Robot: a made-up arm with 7 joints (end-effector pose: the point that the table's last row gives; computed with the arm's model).
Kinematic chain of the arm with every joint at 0, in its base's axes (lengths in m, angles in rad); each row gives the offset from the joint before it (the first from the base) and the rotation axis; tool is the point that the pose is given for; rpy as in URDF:
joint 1: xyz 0 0 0.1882 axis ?
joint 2: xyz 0 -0.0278 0.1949 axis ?
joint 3: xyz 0 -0.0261 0.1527 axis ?
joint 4: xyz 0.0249 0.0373 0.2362 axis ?
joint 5: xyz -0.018 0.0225 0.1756 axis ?
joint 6: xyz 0 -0.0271 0.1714 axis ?
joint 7: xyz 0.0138 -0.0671 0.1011 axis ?
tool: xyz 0 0 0 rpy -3.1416 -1.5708 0
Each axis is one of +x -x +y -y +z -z.
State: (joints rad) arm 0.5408 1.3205 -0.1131 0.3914 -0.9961 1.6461 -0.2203
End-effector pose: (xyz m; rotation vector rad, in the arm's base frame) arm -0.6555 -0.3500 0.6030 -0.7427 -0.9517 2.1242
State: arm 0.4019 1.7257 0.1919 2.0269 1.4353 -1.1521 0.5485
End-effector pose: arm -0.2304 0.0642 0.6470 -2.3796 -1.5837 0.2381
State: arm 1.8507 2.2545 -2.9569 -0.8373 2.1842 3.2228 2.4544
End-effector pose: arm 0.2865 -0.4888 0.1082 2.3247 -1.0361 -0.9092
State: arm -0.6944 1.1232 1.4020 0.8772 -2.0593 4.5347 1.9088
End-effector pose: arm -0.4065 0.4953 0.6976 0.7975 2.4289 -1.3357
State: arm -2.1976 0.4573 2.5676 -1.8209 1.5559 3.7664 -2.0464
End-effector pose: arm -0.1964 0.1980 0.8065 -0.1467 1.5454 -1.0107
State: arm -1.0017 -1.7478 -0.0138 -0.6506 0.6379 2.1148 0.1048
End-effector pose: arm 0.2383 -0.6007 0.4639 0.2928 -0.9113 2.5563
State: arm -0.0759 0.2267 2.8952 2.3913 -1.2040 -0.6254 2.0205
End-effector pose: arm -0.3649 0.1030 0.4370 -1.4128 -0.9373 -2.5855
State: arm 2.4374 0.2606 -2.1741 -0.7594 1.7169 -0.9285 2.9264
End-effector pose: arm -0.0556 0.0190 1.1421 -2.0010 0.8575 0.1879
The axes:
joint 1: +z
joint 2: -y
joint 3: +z
joint 4: +y
joint 5: +z
joint 6: -y
joint 7: +x

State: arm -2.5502 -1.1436 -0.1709 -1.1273 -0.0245 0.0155 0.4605
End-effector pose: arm -0.3144 -0.1836 0.9702 0.1528 -1.5898 0.6283
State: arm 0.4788 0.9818 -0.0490 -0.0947 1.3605 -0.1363 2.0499
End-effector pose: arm -0.5920 -0.2961 0.9041 -1.3097 -0.5457 -0.2739
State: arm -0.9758 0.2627 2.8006 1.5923 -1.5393 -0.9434 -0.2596
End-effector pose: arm -0.1826 0.4812 0.7555 1.0756 0.7875 0.4391
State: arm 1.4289 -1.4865 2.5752 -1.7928 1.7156 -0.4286 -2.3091
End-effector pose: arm 0.4329 0.3235 0.1346 -0.6570 0.4167 -2.6035
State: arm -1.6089 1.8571 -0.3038 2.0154 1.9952 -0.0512 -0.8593
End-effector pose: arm -0.0541 0.2571 0.7449 1.3646 1.0874 2.2644
